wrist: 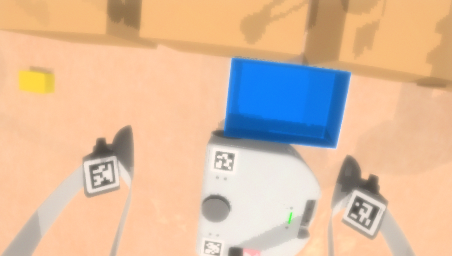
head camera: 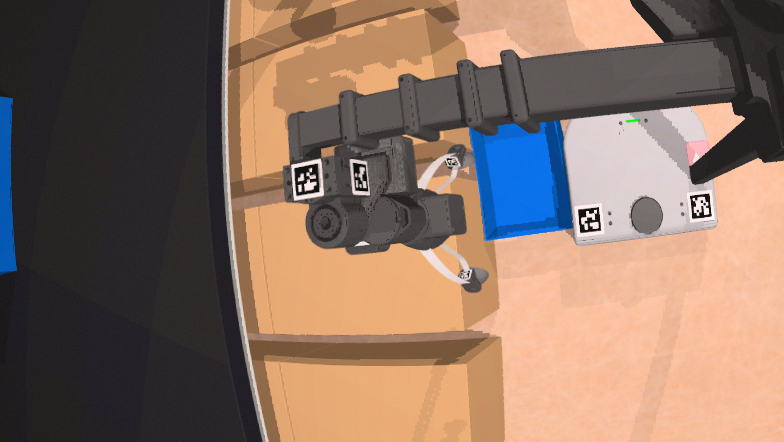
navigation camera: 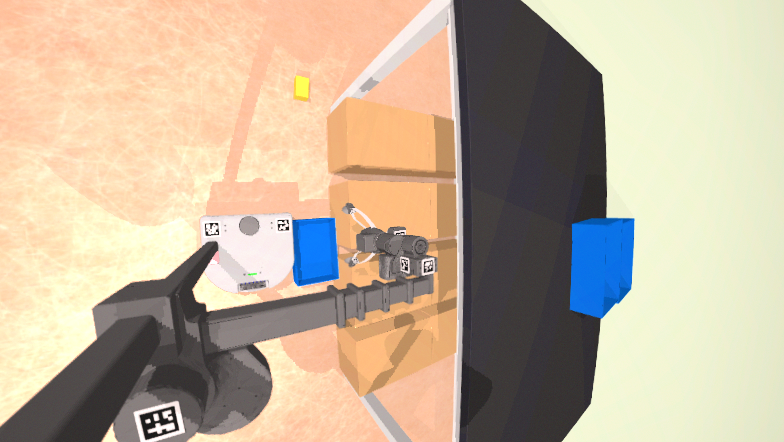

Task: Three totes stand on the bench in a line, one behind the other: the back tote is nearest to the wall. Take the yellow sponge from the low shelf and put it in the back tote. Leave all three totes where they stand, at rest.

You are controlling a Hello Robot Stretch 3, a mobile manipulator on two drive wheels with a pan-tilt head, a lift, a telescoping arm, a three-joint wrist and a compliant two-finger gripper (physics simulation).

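Frame: origin at the robot's base, x left, y back, z up, level; metres.
Where they show: gripper, fingertip midpoint: (wrist: 234, 159) (head camera: 472, 218) (navigation camera: 347, 234); robot's base, link origin: (wrist: 222, 181) (head camera: 644, 214) (navigation camera: 248, 224).
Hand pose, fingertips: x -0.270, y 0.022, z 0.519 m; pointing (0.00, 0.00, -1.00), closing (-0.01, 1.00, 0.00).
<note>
Each offset is from my fingertips to the top centre of the thing. Level surfaces: height alone.
The yellow sponge @[dy -0.673, dx +0.024, dz -0.474 m] (navigation camera: 301, 87) (wrist: 35, 81) lies on the pinkish floor, off to the left in the wrist view. It does not show in the head view. My gripper (head camera: 466, 217) (navigation camera: 350, 234) (wrist: 234, 159) is open and empty, high above the floor beside the cardboard boxes and well apart from the sponge. Two blue totes @[dy +0.130, dx -0.730, dz +0.495 m] (navigation camera: 587, 269) @[dy +0.136, dx -0.931, dz +0.495 m] (navigation camera: 625, 258) stand one behind the other at the wall edge of the bench @[dz +0.395 m] (head camera: 109, 307) (navigation camera: 516, 164). Another blue tote @[dy +0.114, dx -0.010, dz -0.419 m] (head camera: 521, 181) (navigation camera: 315, 251) (wrist: 285, 100) is down low beside my base, its inside bare. No low shelf can be made out.
My base (head camera: 609, 164) (navigation camera: 247, 247) (wrist: 260, 175) is very close to the low tote; whether they touch is unclear. Cardboard boxes (head camera: 356, 285) (navigation camera: 392, 137) (wrist: 200, 25) stand in a row under the bench's front edge. My arm (head camera: 603, 76) (navigation camera: 269, 323) reaches over the low tote and the boxes.
</note>
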